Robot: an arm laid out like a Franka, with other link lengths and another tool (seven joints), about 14 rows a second.
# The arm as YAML. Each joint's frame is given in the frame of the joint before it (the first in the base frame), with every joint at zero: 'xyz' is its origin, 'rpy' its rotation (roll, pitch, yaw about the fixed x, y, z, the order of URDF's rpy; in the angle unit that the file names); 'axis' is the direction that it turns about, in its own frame. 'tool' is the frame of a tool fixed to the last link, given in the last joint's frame.
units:
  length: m
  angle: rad
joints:
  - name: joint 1
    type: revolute
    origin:
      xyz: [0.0, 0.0, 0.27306]
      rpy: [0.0, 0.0, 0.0]
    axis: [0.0, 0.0, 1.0]
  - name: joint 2
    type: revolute
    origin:
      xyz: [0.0, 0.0, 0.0]
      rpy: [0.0, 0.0, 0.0]
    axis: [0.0, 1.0, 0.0]
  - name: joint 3
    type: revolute
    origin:
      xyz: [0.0, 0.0, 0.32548]
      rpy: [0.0, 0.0, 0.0]
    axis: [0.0, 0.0, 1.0]
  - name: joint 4
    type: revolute
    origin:
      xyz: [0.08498, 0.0, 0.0]
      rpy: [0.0, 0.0, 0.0]
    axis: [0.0, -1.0, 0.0]
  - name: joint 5
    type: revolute
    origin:
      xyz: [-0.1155, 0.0, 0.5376]
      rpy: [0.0, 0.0, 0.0]
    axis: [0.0, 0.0, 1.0]
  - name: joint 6
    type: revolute
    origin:
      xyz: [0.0, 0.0, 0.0]
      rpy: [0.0, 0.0, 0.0]
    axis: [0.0, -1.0, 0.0]
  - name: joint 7
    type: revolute
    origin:
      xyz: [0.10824, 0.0, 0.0]
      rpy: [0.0, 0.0, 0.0]
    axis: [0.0, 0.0, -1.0]
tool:
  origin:
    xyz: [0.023, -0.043, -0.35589]
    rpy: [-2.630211, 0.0, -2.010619]
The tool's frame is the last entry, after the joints.
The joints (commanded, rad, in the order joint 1, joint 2, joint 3, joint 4, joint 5, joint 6, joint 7), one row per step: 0.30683 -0.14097 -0.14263 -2.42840 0.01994 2.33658 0.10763; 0.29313 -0.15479 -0.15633 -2.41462 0.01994 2.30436 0.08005; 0.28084 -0.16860 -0.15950 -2.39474 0.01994 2.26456 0.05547; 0.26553 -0.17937 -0.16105 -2.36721 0.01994 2.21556 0.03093; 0.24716 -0.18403 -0.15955 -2.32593 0.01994 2.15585 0.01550; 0.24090 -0.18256 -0.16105 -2.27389 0.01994 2.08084 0.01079; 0.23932 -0.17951 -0.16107 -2.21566 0.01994 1.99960 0.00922; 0.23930 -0.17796 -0.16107 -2.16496 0.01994 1.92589 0.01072; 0.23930 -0.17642 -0.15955 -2.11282 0.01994 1.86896 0.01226; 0.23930 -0.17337 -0.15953 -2.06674 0.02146 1.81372 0.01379; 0.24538 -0.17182 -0.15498 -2.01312 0.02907 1.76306 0.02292; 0.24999 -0.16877 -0.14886 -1.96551 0.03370 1.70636 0.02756; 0.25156 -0.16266 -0.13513 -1.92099 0.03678 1.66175 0.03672; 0.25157 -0.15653 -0.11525 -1.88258 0.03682 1.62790 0.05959; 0.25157 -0.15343 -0.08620 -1.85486 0.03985 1.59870 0.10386
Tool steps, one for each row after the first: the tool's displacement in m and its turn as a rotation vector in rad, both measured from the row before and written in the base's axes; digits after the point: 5 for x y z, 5 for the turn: 0.00359 -0.01598 0.01284 0.00255 0.00448 0.00118; 0.00320 -0.00866 0.01595 0.00145 0.00557 0.01025; 0.00303 -0.00997 0.01783 0.00064 0.00991 0.00905; 0.00428 -0.01070 0.02163 -0.00044 0.01306 0.00003; 0.00142 -0.00525 0.02299 -0.00127 0.02417 -0.00109; 0.00033 -0.00146 0.02590 -0.00178 0.02582 0.00206; -0.00216 -0.00058 0.02351 -0.00167 0.02449 0.00047; 0.00322 0.00066 0.02669 -0.00069 0.00626 0.00114; -0.00030 -0.00004 0.02209 0.00021 0.01227 -0.00069; 0.00268 0.00904 0.02856 0.00597 -0.00055 0.00038; -0.00311 0.00798 0.02326 0.00184 0.01241 0.00684; -0.00136 0.01057 0.02064 -0.00132 0.00620 0.00691; -0.00117 0.01247 0.01787 -0.00614 0.00161 -0.00196; -0.00554 0.01885 0.01352 -0.00699 0.00547 -0.01458
